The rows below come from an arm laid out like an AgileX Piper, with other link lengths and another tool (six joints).
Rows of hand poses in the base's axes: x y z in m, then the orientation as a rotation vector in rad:
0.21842, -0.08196, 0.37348, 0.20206, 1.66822, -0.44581
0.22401, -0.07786, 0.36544, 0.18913, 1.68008, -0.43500
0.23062, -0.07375, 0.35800, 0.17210, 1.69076, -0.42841
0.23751, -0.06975, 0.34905, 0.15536, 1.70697, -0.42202
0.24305, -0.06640, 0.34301, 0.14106, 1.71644, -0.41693
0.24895, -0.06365, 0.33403, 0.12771, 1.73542, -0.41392
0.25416, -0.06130, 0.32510, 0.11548, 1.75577, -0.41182
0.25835, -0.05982, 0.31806, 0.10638, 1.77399, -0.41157
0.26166, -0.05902, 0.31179, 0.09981, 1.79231, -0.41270
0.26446, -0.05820, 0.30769, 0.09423, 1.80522, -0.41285
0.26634, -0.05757, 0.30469, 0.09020, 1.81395, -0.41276
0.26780, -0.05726, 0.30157, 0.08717, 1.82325, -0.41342
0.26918, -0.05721, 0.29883, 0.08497, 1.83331, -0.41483
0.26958, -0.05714, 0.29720, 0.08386, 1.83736, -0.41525
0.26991, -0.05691, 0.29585, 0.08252, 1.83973, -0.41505
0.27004, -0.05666, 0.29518, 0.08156, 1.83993, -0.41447
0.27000, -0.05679, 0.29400, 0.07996, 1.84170, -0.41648
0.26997, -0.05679, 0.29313, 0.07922, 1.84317, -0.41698
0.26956, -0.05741, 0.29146, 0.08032, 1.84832, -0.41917
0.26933, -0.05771, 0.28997, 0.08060, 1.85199, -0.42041
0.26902, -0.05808, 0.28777, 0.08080, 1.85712, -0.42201
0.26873, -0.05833, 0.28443, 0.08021, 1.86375, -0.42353
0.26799, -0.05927, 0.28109, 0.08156, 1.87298, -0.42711
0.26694, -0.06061, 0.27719, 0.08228, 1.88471, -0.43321
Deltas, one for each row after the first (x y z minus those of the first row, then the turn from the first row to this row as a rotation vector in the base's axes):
0.00559, 0.00410, -0.00804, 0.00203, 0.01110, 0.01457
0.01220, 0.00821, -0.01548, -0.00119, 0.02243, 0.02929
0.01909, 0.01221, -0.02443, -0.00313, 0.03919, 0.04343
0.02463, 0.01556, -0.03047, -0.00596, 0.04940, 0.05540
0.03053, 0.01831, -0.03945, -0.00744, 0.06910, 0.06507
0.03574, 0.02066, -0.04838, -0.00852, 0.09016, 0.07333
0.03993, 0.02214, -0.05542, -0.00944, 0.10906, 0.07849
0.04324, 0.02294, -0.06169, -0.00976, 0.12794, 0.08116
0.04604, 0.02376, -0.06579, -0.01011, 0.14127, 0.08400
0.04792, 0.02439, -0.06879, -0.01036, 0.15030, 0.08618
0.04938, 0.02470, -0.07191, -0.01039, 0.15986, 0.08725
0.05076, 0.02475, -0.07465, -0.01025, 0.17016, 0.08729
0.05116, 0.02482, -0.07628, -0.01022, 0.17431, 0.08753
0.05149, 0.02505, -0.07763, -0.01032, 0.17677, 0.08837
0.05162, 0.02530, -0.07830, -0.01045, 0.17702, 0.08931
0.05158, 0.02517, -0.07948, -0.01219, 0.17931, 0.08906
0.05155, 0.02517, -0.08035, -0.01258, 0.18093, 0.08916
0.05114, 0.02455, -0.08202, -0.01217, 0.18611, 0.08690
0.05091, 0.02425, -0.08351, -0.01196, 0.18982, 0.08580
0.05060, 0.02388, -0.08571, -0.01169, 0.19502, 0.08446
0.05031, 0.02363, -0.08905, -0.01147, 0.20178, 0.08358
0.04957, 0.02269, -0.09239, -0.01086, 0.21110, 0.08013
0.04852, 0.02135, -0.09629, -0.01158, 0.22337, 0.07547

